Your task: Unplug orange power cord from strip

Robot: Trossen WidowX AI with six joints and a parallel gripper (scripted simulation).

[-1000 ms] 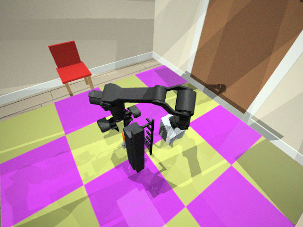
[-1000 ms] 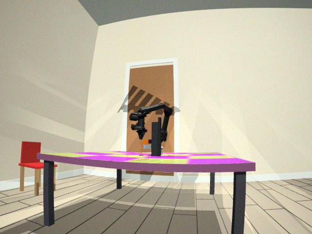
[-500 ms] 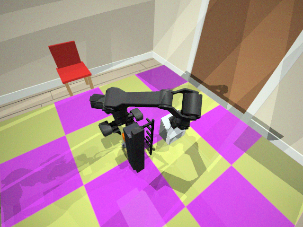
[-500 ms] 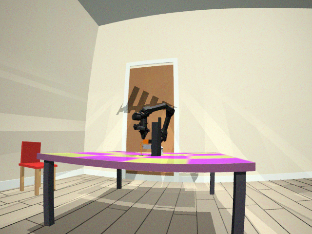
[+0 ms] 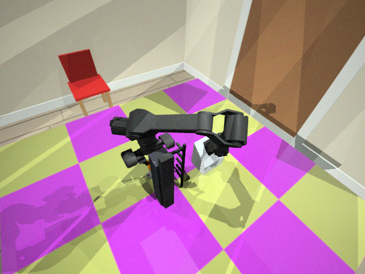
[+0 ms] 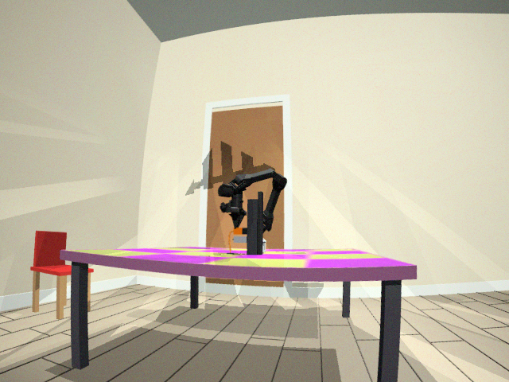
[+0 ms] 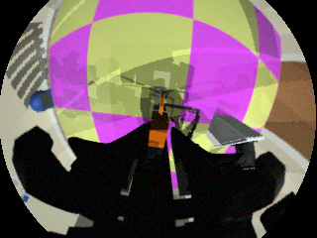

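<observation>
Right now the orange plug is 30 mm to the left of my gripper tip and 10 mm below it.
</observation>
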